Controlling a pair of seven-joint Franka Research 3 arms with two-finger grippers.
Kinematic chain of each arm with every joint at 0, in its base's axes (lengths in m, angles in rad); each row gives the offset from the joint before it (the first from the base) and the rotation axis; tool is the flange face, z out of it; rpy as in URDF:
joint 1: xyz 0 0 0.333 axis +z
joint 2: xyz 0 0 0 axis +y
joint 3: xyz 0 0 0.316 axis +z
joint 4: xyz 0.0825 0 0 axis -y
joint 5: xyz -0.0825 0 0.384 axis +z
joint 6: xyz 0 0 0 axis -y
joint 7: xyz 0.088 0 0 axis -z
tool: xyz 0 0 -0.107 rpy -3.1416 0 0
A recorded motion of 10 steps. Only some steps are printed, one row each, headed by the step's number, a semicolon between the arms.
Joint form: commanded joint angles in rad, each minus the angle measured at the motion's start. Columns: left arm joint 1, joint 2, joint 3, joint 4, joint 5, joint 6, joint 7; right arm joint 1, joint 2, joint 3, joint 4, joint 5, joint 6, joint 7.
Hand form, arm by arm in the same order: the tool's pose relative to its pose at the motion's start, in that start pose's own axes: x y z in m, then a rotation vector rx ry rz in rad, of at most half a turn. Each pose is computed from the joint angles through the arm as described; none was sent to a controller.
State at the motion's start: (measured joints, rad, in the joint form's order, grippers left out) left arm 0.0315 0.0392 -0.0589 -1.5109 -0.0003 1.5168 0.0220; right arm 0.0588 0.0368 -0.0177 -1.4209 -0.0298 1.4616 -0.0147
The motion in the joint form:
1: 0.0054 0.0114 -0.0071 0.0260 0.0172 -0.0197 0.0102; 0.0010 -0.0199 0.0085 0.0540 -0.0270 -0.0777 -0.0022
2: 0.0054 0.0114 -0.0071 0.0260 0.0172 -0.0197 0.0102; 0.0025 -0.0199 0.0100 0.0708 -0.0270 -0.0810 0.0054
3: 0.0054 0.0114 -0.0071 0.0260 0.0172 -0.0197 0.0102; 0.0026 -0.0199 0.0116 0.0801 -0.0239 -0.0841 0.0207
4: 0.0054 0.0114 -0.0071 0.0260 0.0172 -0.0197 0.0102; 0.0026 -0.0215 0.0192 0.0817 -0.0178 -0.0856 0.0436
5: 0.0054 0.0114 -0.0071 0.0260 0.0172 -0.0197 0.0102; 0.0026 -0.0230 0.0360 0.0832 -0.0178 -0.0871 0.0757
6: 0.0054 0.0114 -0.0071 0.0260 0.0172 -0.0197 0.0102; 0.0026 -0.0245 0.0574 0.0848 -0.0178 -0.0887 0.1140
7: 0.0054 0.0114 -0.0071 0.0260 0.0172 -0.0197 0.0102; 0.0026 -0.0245 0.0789 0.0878 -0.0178 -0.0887 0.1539
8: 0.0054 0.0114 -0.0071 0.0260 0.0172 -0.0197 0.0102; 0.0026 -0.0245 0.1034 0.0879 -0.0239 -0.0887 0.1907
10: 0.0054 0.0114 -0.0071 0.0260 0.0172 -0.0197 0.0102; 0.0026 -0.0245 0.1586 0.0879 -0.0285 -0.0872 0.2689
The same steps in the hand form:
1: 0.0015 -0.0013 -0.0041 0.0160 -0.0055 0.0107; -0.0168 -0.0008 -0.0289 -0.0256 -0.0039 -0.0045
2: 0.0015 -0.0013 -0.0041 0.0160 -0.0055 0.0107; -0.0179 -0.0022 -0.0362 -0.0256 0.0098 0.0008
3: 0.0015 -0.0013 -0.0041 0.0160 -0.0055 0.0107; -0.0187 -0.0033 -0.0401 -0.0223 0.0163 0.0142
4: 0.0015 -0.0013 -0.0041 0.0160 -0.0055 0.0107; -0.0195 -0.0080 -0.0416 -0.0159 0.0185 0.0285
5: 0.0015 -0.0013 -0.0041 0.0160 -0.0055 0.0107; -0.0204 -0.0169 -0.0432 -0.0150 0.0208 0.0439
6: 0.0015 -0.0013 -0.0041 0.0160 -0.0055 0.0107; -0.0215 -0.0281 -0.0449 -0.0139 0.0234 0.0610
7: 0.0015 -0.0013 -0.0041 0.0160 -0.0055 0.0107; -0.0223 -0.0394 -0.0466 -0.0125 0.0274 0.0795
8: 0.0015 -0.0013 -0.0041 0.0160 -0.0055 0.0107; -0.0231 -0.0516 -0.0471 -0.0171 0.0294 0.0931
10: 0.0015 -0.0013 -0.0041 0.0160 -0.0055 0.0107; -0.0261 -0.0800 -0.0482 -0.0183 0.0344 0.1171

